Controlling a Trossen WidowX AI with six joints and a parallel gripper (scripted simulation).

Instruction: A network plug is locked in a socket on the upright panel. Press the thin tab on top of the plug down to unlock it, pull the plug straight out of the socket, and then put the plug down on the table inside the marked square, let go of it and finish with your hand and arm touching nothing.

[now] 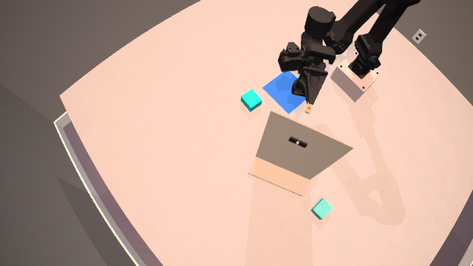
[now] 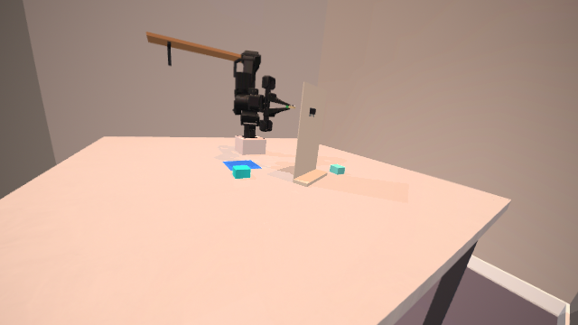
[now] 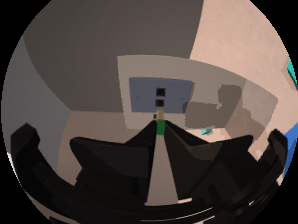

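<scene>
Right now the blue marked square is 12 cm behind my gripper tip, 12 cm to the right of it and 24 cm below it. From my gripper tip the other things lie so: upright panel 8 cm ahead, 5 cm to the left, 10 cm below; then cyan block 16 cm to the right, 22 cm below; then pale teal block 7 cm ahead, 21 cm to the left, 22 cm below.
</scene>
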